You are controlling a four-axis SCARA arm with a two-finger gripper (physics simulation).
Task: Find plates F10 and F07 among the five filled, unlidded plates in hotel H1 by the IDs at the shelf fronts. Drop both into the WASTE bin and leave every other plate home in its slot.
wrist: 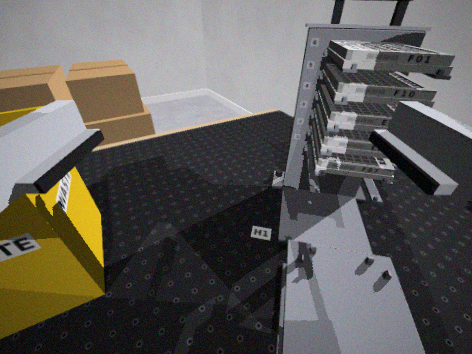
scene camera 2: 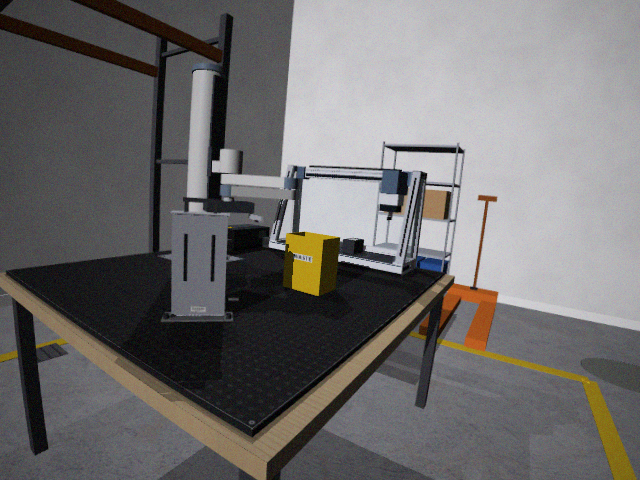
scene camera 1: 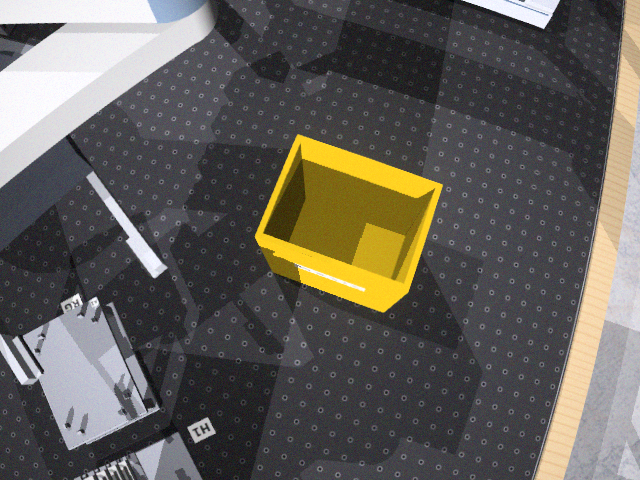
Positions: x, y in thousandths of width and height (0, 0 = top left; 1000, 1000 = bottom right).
In view: the gripper (scene camera 1: 146, 680), a plate F10 (wrist: 783, 244) and a plate F07 (wrist: 798, 476).
The gripper also shows in the wrist view (wrist: 501, 338).
